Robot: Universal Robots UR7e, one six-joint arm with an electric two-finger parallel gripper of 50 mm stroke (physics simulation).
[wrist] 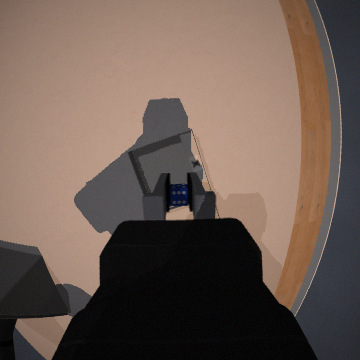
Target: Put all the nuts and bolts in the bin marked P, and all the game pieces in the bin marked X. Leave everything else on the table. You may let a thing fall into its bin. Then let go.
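Frame: origin at the arm's base, x ahead, y left, z up, level; millimetres.
Seen in the pictures: gripper, fingertip midpoint: (pixel 178 184).
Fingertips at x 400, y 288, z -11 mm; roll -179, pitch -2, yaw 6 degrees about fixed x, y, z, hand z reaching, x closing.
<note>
Pixels of each thing's top centre, then the offset from my fingertips to it. "spot": a spot on its surface instead. Level surfaces: height alone.
- blue die with pale dots, top centre: (pixel 178 197) 1 mm ahead, 8 mm right, 9 mm up
- small dark X mark at a spot on its surface: (pixel 196 163) spot: 24 mm ahead, 12 mm left, 66 mm down
- pale round table top at its surface level: 94 mm down
My gripper (pixel 178 184) is shut on a blue die with pale dots (pixel 179 195), in the lower middle of the wrist view. It holds the die over a square, open-topped bin (pixel 159 144) with dark inner walls. A small dark X mark (pixel 196 163) shows at the bin's right part. The fingers and the gripper body hide the near part of the bin. How high the die is above the bin I cannot tell exactly. The bin marked P, and any nuts or bolts, do not show in this view.
The pale round table top (pixel 225 65) has a wooden rim (pixel 315 115) at the right, with dark floor (pixel 350 200) beyond it. A dark grey angular object (pixel 30 280) stands at the lower left. The arm's shadow falls across and around the bin.
</note>
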